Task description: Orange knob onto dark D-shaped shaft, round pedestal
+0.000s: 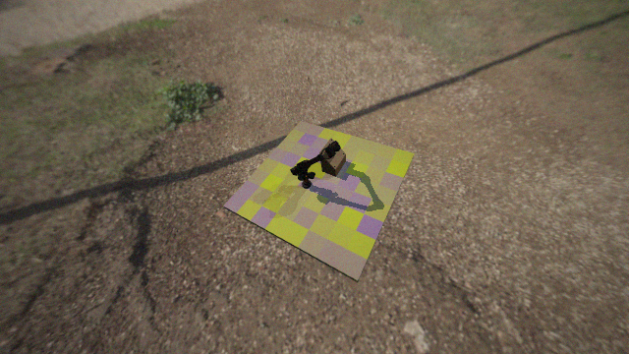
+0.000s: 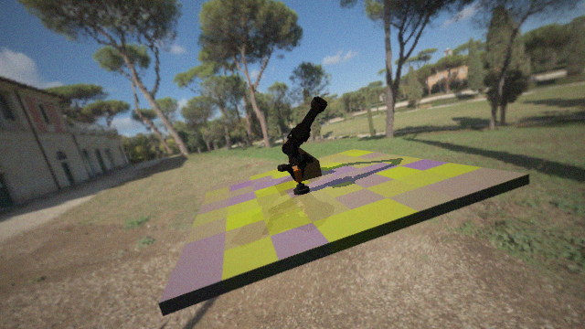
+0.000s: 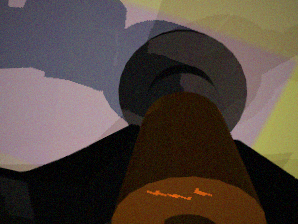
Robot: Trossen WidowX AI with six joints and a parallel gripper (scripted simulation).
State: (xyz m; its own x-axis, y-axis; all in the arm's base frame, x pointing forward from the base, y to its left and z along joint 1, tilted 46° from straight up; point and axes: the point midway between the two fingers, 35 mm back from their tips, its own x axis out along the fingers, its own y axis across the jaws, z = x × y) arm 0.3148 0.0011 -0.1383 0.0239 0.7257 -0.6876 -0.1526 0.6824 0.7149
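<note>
The orange knob is 2 cm above my gripper tip. Also, from my gripper tip: pedestal (4 cm below).
</note>
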